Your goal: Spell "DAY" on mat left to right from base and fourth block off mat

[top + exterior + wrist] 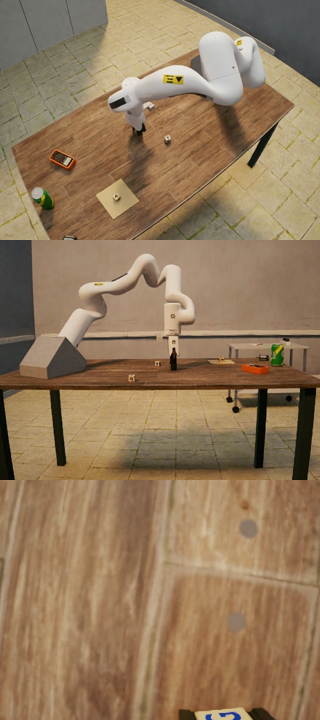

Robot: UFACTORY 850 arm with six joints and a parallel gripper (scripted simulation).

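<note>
Now: the tan mat 280 mm ahead of my hand, 250 mm to the left of it and 20 mm below it. From my hand the other things lie so: dark object (540 mm ahead, 310 mm to the left).
</note>
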